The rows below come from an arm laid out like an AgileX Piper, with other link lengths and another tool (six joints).
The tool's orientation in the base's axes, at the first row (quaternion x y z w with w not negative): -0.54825, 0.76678, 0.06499, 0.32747
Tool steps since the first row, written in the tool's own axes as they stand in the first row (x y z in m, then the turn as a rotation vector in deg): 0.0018, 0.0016, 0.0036, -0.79, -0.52, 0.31; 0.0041, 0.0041, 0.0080, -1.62, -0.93, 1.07; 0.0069, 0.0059, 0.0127, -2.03, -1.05, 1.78; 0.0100, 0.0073, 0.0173, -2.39, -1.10, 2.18; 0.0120, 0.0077, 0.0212, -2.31, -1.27, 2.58; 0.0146, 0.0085, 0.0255, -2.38, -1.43, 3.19; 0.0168, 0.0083, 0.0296, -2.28, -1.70, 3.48; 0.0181, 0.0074, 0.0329, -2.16, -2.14, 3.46; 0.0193, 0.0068, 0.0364, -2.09, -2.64, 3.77
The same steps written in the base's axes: -0.0002, 0.0008, -0.0042, 0.74, 0.57, 0.35; -0.0009, 0.0020, -0.0096, 1.58, 1.42, 0.34; -0.0010, 0.0026, -0.0154, 2.07, 2.03, 0.05; -0.0008, 0.0028, -0.0211, 2.35, 2.48, -0.04; 0.0001, 0.0032, -0.0254, 2.66, 2.53, -0.35; 0.0008, 0.0034, -0.0304, 3.08, 2.80, -0.74; 0.0023, 0.0034, -0.0348, 3.42, 2.75, -0.96; 0.0043, 0.0035, -0.0379, 3.78, 2.48, -0.89; 0.0061, 0.0039, -0.0411, 4.34, 2.37, -1.05
